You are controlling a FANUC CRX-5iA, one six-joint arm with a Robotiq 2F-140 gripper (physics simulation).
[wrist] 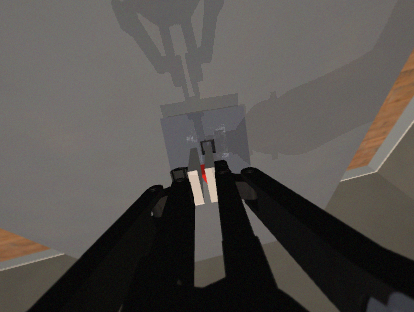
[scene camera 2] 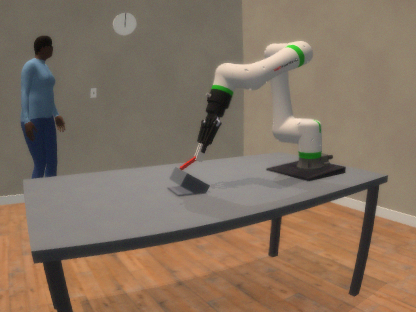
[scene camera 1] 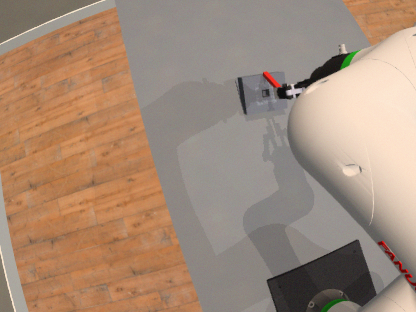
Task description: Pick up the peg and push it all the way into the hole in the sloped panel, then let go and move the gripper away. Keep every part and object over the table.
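Places are measured from the arm's base along level axes (x ahead, y left, z up), in metres.
Where they show: gripper, fingertip midpoint: (wrist: 203, 158) (scene camera 2: 197, 160) (scene camera 1: 278, 92); arm's base, link origin: (scene camera 2: 310, 167).
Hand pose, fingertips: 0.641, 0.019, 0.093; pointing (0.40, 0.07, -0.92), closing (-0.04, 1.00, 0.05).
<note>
Each offset is from my fingertips to the top centre of the thing, as dx, dy, dz. Level surfaces: height alone.
The red peg @[+0.041, +0.003, +0.018] (scene camera 1: 271, 79) (scene camera 2: 188, 163) (wrist: 203, 173) is held near one end by my gripper (scene camera 1: 280, 88) (scene camera 2: 197, 157) (wrist: 203, 158), which is shut on it. The peg slants at an angle to the fingers. In scene camera 2 its free end is at the upper edge of the grey sloped panel @[+0.048, +0.011, -0.028] (scene camera 1: 253, 103) (scene camera 2: 194, 182) (wrist: 175, 137); whether they touch I cannot tell. The square hole (scene camera 1: 265, 93) (wrist: 207, 146) is in the middle of the panel face, and the peg is outside it. In the wrist view the fingers hide most of the peg.
The panel stands on the grey table @[dz -0.115] (scene camera 1: 165, 95) (scene camera 2: 100, 210) (wrist: 75, 100). The robot's dark base plate (scene camera 1: 320, 272) (scene camera 2: 305, 170) is at the other end of the table. A person (scene camera 2: 40, 95) stands behind the table.
</note>
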